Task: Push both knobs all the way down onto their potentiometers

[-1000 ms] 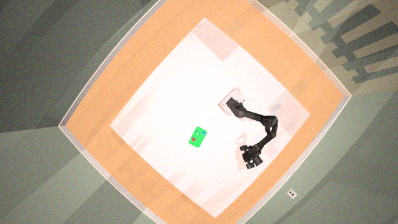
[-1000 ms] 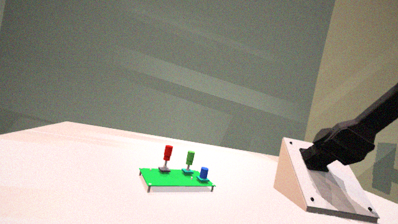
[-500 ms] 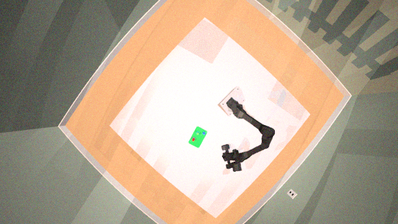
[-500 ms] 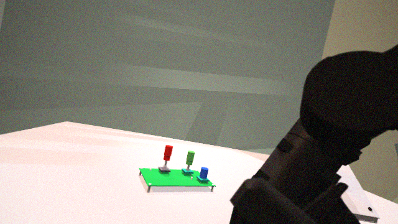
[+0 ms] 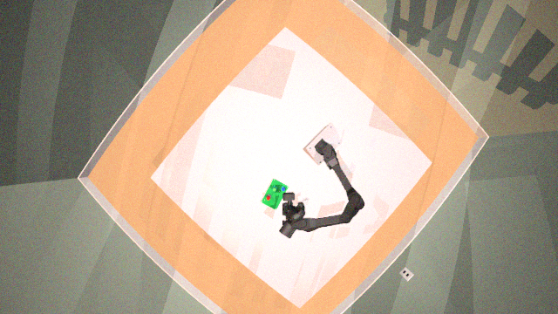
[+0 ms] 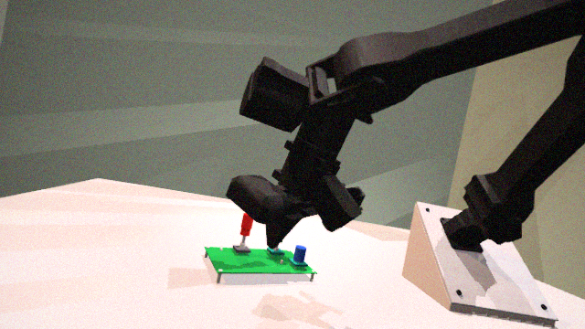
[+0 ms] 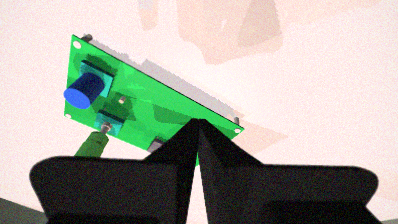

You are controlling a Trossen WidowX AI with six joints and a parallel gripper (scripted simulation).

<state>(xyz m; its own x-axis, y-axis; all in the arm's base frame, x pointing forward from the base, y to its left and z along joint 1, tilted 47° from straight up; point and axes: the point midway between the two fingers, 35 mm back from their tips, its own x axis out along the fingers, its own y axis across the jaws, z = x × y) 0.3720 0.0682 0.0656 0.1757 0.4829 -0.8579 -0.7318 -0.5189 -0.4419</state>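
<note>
The green knob is 30 mm behind my gripper tip and 100 mm to the right of it. The rest, counted from my gripper tip: red knob 30 mm ahead, 90 mm to the right.
</note>
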